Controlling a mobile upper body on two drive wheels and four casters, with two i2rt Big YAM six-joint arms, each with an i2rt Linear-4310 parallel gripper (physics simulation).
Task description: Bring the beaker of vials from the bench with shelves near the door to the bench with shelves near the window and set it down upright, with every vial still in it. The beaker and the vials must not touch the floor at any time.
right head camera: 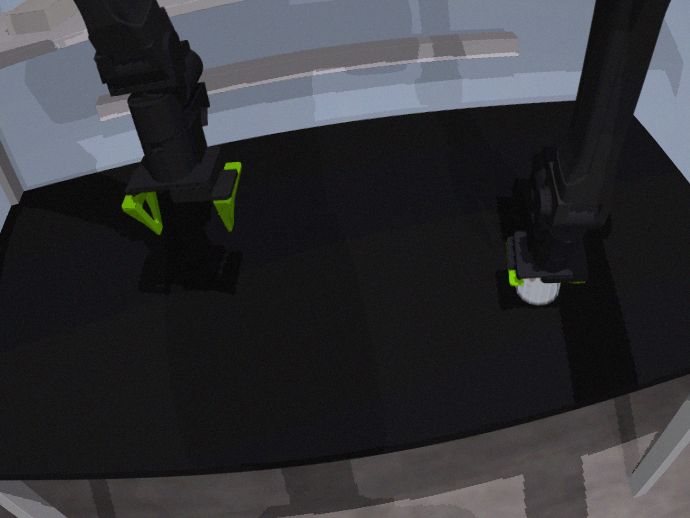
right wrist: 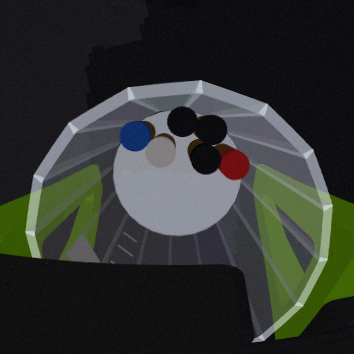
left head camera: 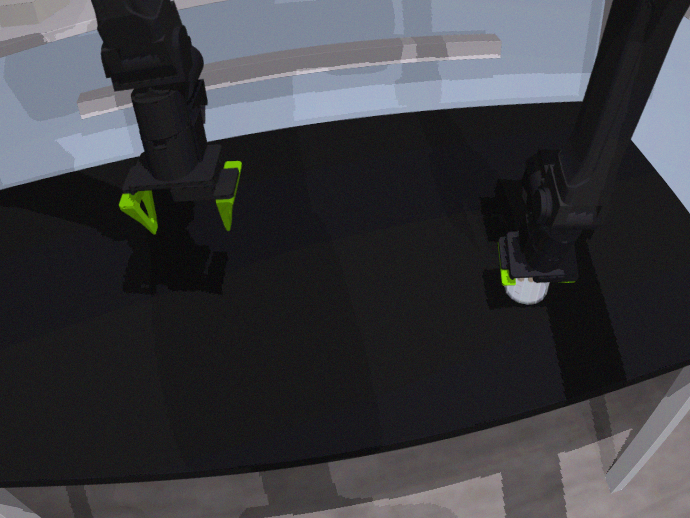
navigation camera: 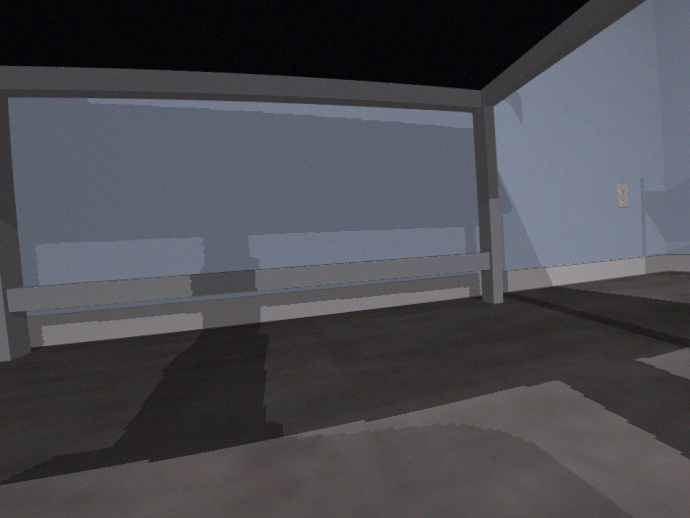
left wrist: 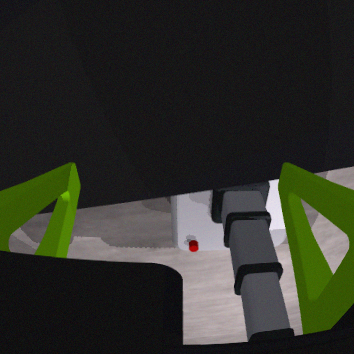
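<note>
The clear beaker (left head camera: 526,292) (right head camera: 537,293) (right wrist: 177,210) is over the black bench top (left head camera: 278,362) (right head camera: 278,362), at the right of both head views. It looks upright. In the right wrist view several vials stand inside at its upper side: a blue cap (right wrist: 135,136), a white cap (right wrist: 160,151), a red cap (right wrist: 234,165) and black caps. My right gripper (left head camera: 537,279) (right head camera: 547,279) (right wrist: 177,170) is shut on the beaker, a finger on each side. Whether its base touches the bench is hidden. My left gripper (left head camera: 191,229) (right head camera: 195,230) (left wrist: 178,173) is open and empty above the bench top.
A pale rail (left head camera: 334,60) (right head camera: 345,60) runs behind the bench. A bench leg (left head camera: 646,440) (right head camera: 660,440) stands at the lower right. The navigation camera looks under the bench at a rear leg (navigation camera: 490,223) and a crossbar (navigation camera: 362,271). My grey column (left wrist: 255,250) stands before the bench's front edge.
</note>
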